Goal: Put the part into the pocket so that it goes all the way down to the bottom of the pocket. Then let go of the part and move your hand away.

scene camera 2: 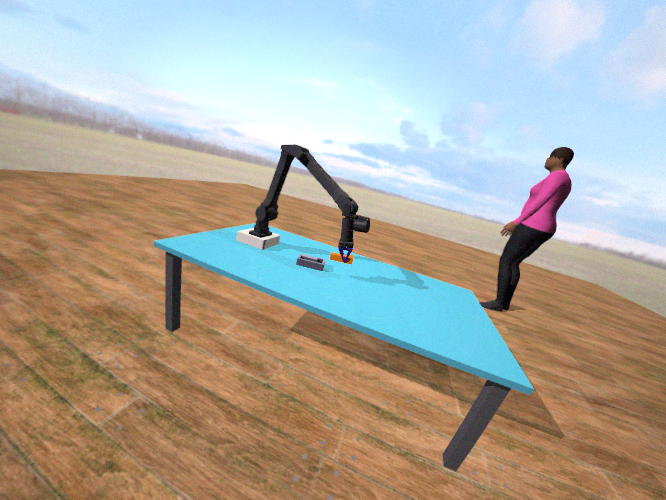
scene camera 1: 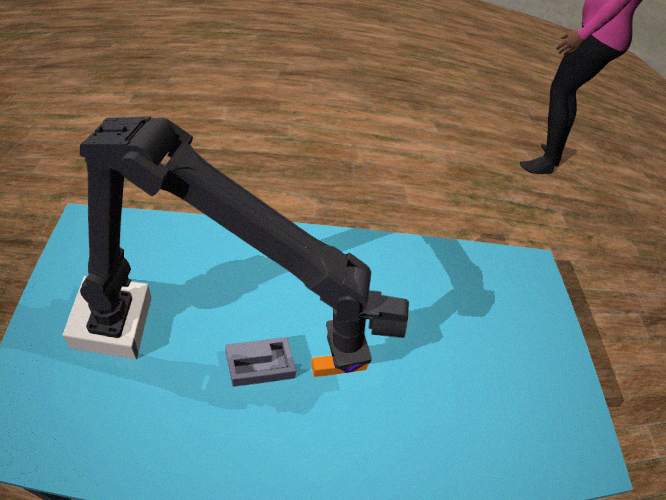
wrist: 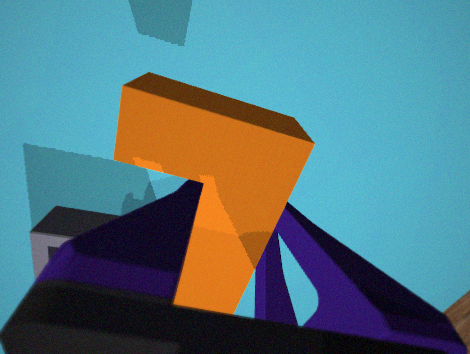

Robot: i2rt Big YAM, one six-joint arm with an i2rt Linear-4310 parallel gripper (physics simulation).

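The part, an orange L-shaped block, is held flat above the table, to the right of the pocket block in scene camera 1. My gripper points down and is shut on one leg of the part; its other leg sticks out past the fingers in the wrist view. The pocket is an L-shaped recess in a grey block lying on the table. The grey block is partly hidden behind a finger in the wrist view. The part and the grey block are apart.
The arm's white base block stands at the left of the blue table. A person in a pink top stands on the floor beyond the table. Arm shadows fall across the table.
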